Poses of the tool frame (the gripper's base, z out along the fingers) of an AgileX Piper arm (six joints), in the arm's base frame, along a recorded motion.
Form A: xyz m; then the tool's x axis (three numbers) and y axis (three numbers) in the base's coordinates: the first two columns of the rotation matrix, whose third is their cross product.
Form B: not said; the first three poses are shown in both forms.
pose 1, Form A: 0.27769 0.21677 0.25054 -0.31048 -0.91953 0.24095 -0.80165 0.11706 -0.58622
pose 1, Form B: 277.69 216.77 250.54 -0.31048 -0.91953 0.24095 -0.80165 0.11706 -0.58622
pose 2, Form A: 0.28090 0.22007 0.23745 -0.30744 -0.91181 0.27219 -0.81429 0.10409 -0.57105
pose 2, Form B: 280.90 220.07 237.45 -0.30744 -0.91181 0.27219 -0.81429 0.10409 -0.57105
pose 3, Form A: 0.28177 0.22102 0.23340 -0.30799 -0.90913 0.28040 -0.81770 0.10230 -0.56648
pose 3, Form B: 281.77 221.02 233.40 -0.30799 -0.90913 0.28040 -0.81770 0.10230 -0.56648
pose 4, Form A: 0.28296 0.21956 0.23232 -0.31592 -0.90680 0.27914 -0.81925 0.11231 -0.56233
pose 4, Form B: 282.96 219.56 232.32 -0.31592 -0.90680 0.27914 -0.81925 0.11231 -0.56233
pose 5, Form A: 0.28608 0.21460 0.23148 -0.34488 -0.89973 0.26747 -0.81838 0.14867 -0.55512
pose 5, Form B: 286.08 214.60 231.48 -0.34488 -0.89973 0.26747 -0.81838 0.14867 -0.55512
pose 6, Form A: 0.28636 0.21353 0.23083 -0.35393 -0.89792 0.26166 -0.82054 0.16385 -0.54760
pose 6, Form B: 286.36 213.53 230.83 -0.35393 -0.89792 0.26166 -0.82054 0.16385 -0.54760
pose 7, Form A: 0.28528 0.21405 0.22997 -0.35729 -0.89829 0.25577 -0.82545 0.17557 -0.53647
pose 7, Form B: 285.28 214.05 229.97 -0.35729 -0.89829 0.25577 -0.82545 0.17557 -0.53647
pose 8, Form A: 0.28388 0.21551 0.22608 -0.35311 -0.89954 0.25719 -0.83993 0.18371 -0.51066
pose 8, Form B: 283.88 215.51 226.08 -0.35311 -0.89954 0.25719 -0.83993 0.18371 -0.51066
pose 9, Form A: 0.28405 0.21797 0.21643 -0.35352 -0.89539 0.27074 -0.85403 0.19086 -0.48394
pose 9, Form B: 284.05 217.97 216.43 -0.35352 -0.89539 0.27074 -0.85403 0.19086 -0.48394
